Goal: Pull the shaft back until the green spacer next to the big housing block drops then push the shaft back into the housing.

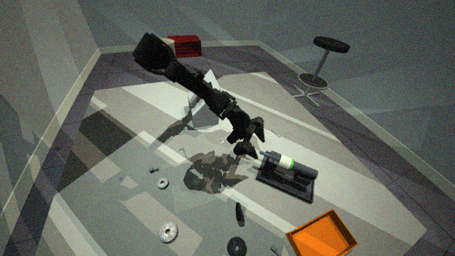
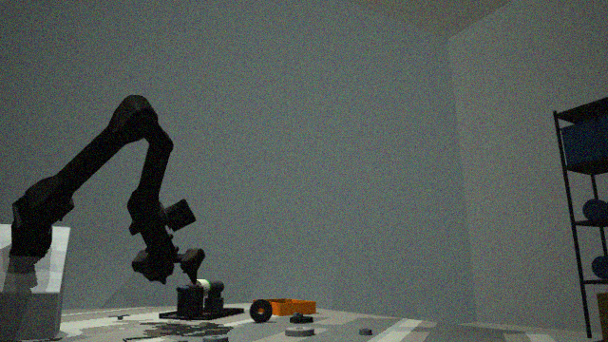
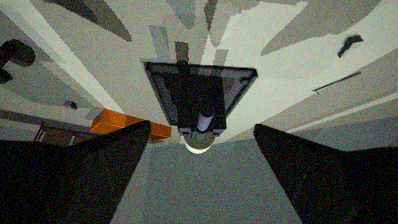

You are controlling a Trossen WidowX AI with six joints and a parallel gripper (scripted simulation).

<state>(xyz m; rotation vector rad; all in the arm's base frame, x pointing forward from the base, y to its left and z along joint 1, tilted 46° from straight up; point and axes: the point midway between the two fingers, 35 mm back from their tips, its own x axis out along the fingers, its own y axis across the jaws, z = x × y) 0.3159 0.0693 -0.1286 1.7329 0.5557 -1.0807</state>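
Right now the shaft is 4 cm ahead of my gripper tip, 6 cm to the left of it and 2 cm below it. From my gripper tip the other things lie so: green spacer (8 cm ahead, 10 cm to the left, 2 cm below); then orange tray (33 cm ahead, 11 cm to the left, 9 cm below); then white spacer (6 cm ahead, 8 cm to the left, 2 cm below).
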